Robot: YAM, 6 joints.
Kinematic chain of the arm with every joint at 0, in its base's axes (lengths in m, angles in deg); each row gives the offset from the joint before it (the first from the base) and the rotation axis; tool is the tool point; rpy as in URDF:
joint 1: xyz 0 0 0.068 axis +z
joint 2: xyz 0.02 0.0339 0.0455 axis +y
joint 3: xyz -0.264 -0.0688 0 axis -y
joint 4: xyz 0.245 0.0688 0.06 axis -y
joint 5: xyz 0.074 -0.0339 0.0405 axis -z
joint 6: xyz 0.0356 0 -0.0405 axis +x
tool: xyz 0 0 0 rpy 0 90 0
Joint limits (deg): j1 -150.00..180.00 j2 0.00..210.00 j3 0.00..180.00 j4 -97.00..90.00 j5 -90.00..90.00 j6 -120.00..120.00
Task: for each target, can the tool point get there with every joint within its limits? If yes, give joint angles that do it. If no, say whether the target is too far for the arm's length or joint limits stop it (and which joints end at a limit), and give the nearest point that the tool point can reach.
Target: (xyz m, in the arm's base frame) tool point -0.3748 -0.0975 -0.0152
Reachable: no: joint limits stop it (at a limit: joint 1) | nearest point -0.3748 -0.0356 -0.0152 | short by 0.062 m
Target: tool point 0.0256 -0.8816 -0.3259
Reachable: no: too far | nearest point 0.0168 -0.5773 -0.1707 | short by 0.342 m
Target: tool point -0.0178 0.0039 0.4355
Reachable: yes | joints 94.44 28.63 77.50 -64.61 -29.41 38.16
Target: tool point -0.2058 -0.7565 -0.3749
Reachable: no: too far | nearest point -0.1443 -0.5305 -0.2190 | short by 0.281 m
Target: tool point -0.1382 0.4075 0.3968
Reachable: yes | joints 104.45 110.21 91.07 60.70 -64.58 -23.33
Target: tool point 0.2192 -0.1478 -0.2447
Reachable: yes | joints -39.24 187.71 94.88 -38.54 -42.88 -96.77
